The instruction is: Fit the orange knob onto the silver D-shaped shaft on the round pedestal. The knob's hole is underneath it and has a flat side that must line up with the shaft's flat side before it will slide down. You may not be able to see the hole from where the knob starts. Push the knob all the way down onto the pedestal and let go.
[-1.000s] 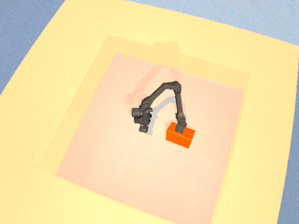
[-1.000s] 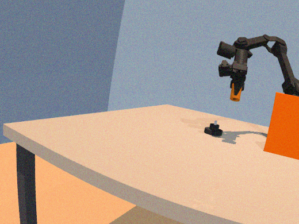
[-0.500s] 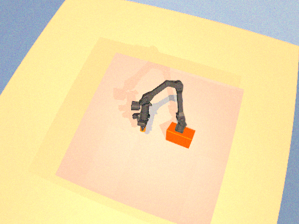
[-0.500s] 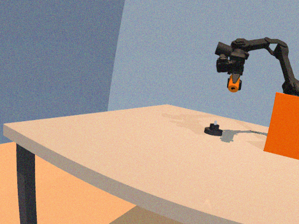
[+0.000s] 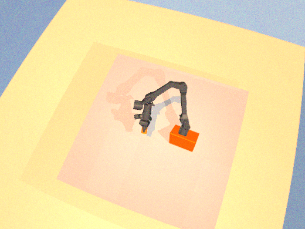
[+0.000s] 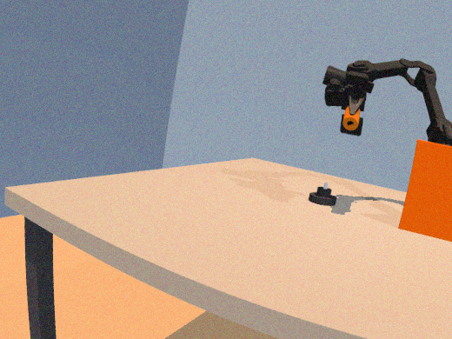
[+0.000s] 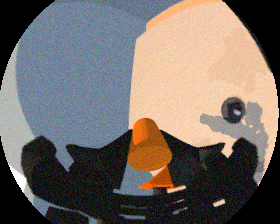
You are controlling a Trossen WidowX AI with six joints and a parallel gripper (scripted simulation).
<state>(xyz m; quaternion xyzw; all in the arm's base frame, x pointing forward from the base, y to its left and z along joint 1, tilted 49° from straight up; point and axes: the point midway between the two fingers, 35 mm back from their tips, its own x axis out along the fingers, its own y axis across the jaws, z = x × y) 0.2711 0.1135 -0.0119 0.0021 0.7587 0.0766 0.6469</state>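
Right now the orange knob is 10 mm ahead of my gripper tip, 30 mm to the right of it and 20 mm above it. Also, from my gripper tip: dark round pedestal: 80 mm ahead, 150 mm to the right, 220 mm below.
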